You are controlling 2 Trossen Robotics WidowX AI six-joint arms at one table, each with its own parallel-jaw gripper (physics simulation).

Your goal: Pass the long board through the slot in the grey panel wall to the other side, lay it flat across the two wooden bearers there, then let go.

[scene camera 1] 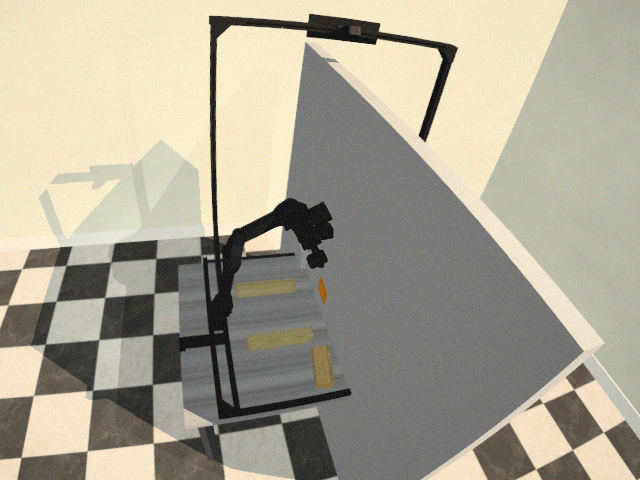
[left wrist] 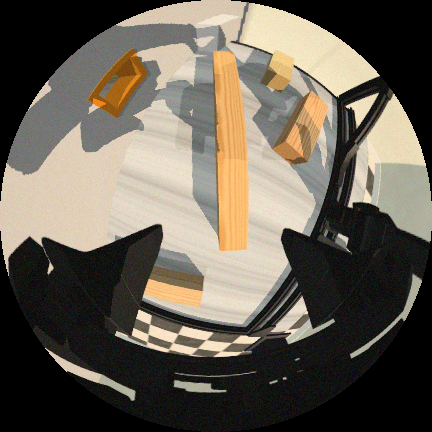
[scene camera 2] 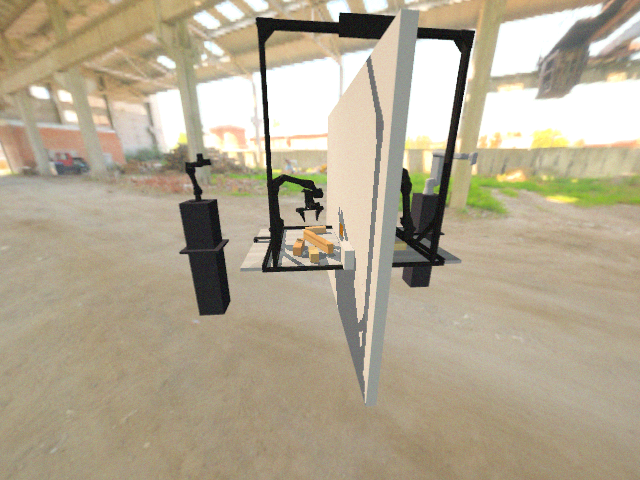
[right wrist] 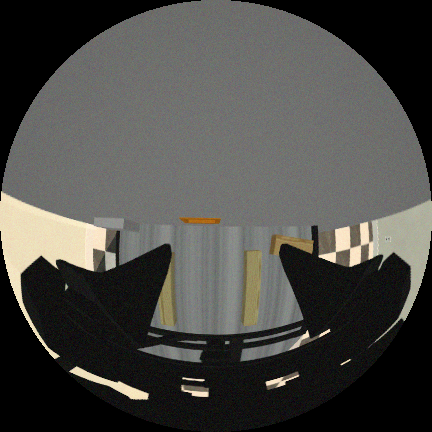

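Seen in the pictures: left gripper, between the fingertips: [left wrist: 224, 232] [scene camera 2: 310, 221]; right gripper, between the fingertips: [right wrist: 227, 250]; left arm's base, origin of its link: [left wrist: 334, 217]; right arm's base, origin of its link: [scene camera 1: 217, 323] [scene camera 2: 407, 238] [right wrist: 215, 343].
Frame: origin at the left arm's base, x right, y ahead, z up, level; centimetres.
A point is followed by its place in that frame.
Note:
The long board [scene camera 2: 320, 241] @(x 11.8, y 28.8, z 3.2 cm) [left wrist: 233, 150] @(x -0.4, y 25.2, z 4.0 cm) lies on the picture-left side of the grey panel wall [scene camera 1: 392, 248] @(x -28.6, y 48.2, z 62.7 cm) [scene camera 2: 353, 155] @(x 29.2, y 43.3, z 53.4 cm). The orange-framed slot [scene camera 1: 322, 290] @(x 6.3, y 47.3, z 5.9 cm) [scene camera 2: 341, 230] @(x 1.0, y 43.9, z 6.9 cm) [left wrist: 112, 107] @(x 0.6, y 43.0, z 6.8 cm) [right wrist: 200, 220] @(x 4.6, y 48.0, z 5.9 cm) is low in the wall. On the other side, two pale wooden bearers [scene camera 1: 265, 287] @(x 14.2, y 69.9, z 2.5 cm) [scene camera 1: 279, 338] @(x -11.8, y 69.2, z 2.5 cm) [right wrist: 169, 295] @(x 13.9, y 70.4, z 2.5 cm) [right wrist: 252, 287] @(x -10.5, y 67.2, z 2.5 cm) lie apart and roughly parallel. My left gripper [scene camera 2: 311, 219] @(x -8.1, y 24.0, z 11.1 cm) [left wrist: 224, 232] @(x -8.1, y 24.0, z 11.1 cm) is open and empty, above the board's far end as seen in scene camera 2. My right gripper [scene camera 1: 316, 266] @(x 0.2, y 54.4, z 31.6 cm) [right wrist: 227, 250] @(x 0.2, y 54.4, z 31.6 cm) is open and empty, above the bearers' table beside the wall, near the slot.
Around the board lie an orange-brown block [scene camera 2: 298, 246] @(x 19.5, y 15.1, z 3.1 cm) [left wrist: 301, 127] @(x 9.2, y 17.1, z 3.1 cm), a paler block [scene camera 2: 313, 254] @(x 31.8, y 23.1, z 2.7 cm) [left wrist: 280, 70] @(x 21.4, y 23.3, z 3.1 cm) and another block [scene camera 2: 316, 228] @(x -22.9, y 29.1, z 1.9 cm) [left wrist: 175, 290] @(x -23.2, y 25.5, z 2.5 cm). Another wooden block [scene camera 1: 323, 366] @(x -26.3, y 55.8, z 1.9 cm) [right wrist: 292, 243] @(x -24.2, y 54.4, z 1.9 cm) lies by the wall on the bearer side. A black frame [scene camera 1: 212, 129] @(x 34.5, y 89.0, z 64.8 cm) [scene camera 2: 265, 103] @(x 37.9, y 3.1, z 73.4 cm) surrounds the table.

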